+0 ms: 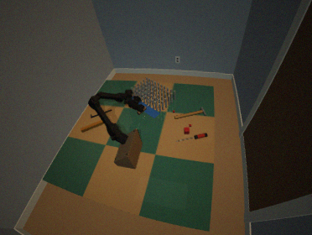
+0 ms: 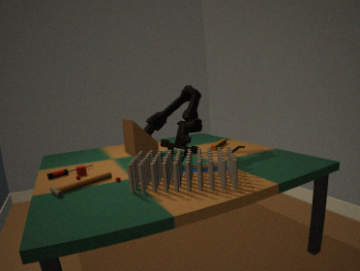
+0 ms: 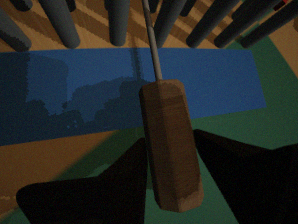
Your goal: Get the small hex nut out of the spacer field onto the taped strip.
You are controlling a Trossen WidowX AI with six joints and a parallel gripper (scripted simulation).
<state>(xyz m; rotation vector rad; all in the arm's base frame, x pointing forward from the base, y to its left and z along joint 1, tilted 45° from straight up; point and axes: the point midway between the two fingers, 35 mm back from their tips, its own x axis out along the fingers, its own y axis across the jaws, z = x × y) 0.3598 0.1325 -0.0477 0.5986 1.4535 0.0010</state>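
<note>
The blue taped strip lies 70 mm ahead of my gripper tip, 20 mm to the left of it and 20 mm below it. From my gripper tip the other things lie so: red cube (450 mm to the right, 120 mm behind); orange stick (400 mm to the left, 290 mm behind).
</note>
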